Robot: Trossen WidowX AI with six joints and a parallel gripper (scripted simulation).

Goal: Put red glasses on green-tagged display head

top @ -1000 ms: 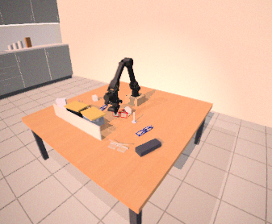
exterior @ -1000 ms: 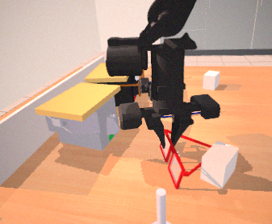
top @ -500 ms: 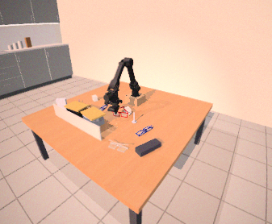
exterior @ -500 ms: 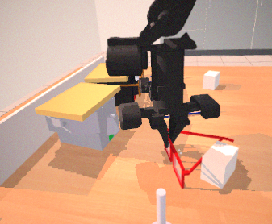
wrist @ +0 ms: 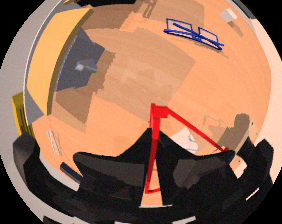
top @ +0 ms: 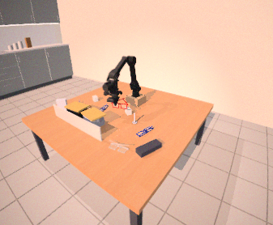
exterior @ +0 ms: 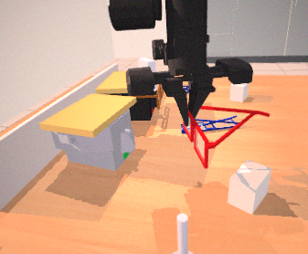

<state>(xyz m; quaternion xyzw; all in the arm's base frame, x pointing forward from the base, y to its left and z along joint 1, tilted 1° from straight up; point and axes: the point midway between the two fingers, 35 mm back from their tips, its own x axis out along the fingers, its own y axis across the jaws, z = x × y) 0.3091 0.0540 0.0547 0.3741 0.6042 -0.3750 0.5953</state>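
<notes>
The thin white post lies 18 cm to the left of my gripper tip, 8 cm below it and 3 cm behind it. From my gripper tip the other things lie so: long white panel (32 cm ahead, 12 cm to the right, 5 cm below); grey display head (18 cm ahead, 5 cm below, 2 cm to the right); dark case (46 cm to the left, 15 cm ahead, 8 cm below).
</notes>
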